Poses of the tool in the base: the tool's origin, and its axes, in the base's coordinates. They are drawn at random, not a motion.
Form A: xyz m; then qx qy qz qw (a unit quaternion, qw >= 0).
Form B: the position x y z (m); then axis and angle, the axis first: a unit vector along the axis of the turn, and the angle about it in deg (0 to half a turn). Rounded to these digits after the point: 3 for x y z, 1 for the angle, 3 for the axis.
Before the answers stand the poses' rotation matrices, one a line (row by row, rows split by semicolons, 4 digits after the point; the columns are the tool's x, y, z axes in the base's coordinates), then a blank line. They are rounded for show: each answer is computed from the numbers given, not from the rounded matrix.
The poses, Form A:
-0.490 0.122 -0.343 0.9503 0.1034 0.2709 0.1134
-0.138 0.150 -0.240 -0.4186 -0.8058 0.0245 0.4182
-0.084 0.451 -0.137 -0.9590 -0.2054 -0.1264 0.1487
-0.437 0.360 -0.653 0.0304 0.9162 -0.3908 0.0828
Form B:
0.8318 0.1351 0.5383; 0.2580 -0.9529 -0.1595; 0.4914 0.2715 -0.8275
-0.2998 0.6541 -0.6945; 0.6951 0.6484 0.3106; 0.6534 -0.3896 -0.6490
0.8837 0.4316 0.1814; 0.3564 -0.8714 0.3371; 0.3035 -0.2333 -0.9238
-0.9844 0.1204 0.1280; -0.0090 0.6927 -0.7212; -0.1755 -0.7111 -0.6808

-0.490 0.122 -0.343 0.956 0.104 0.273 167.0
-0.138 0.150 -0.240 -0.461 -0.887 0.027 130.6
-0.084 0.451 -0.137 -0.970 -0.208 -0.128 162.9
-0.437 0.360 -0.653 0.031 0.919 -0.392 170.5

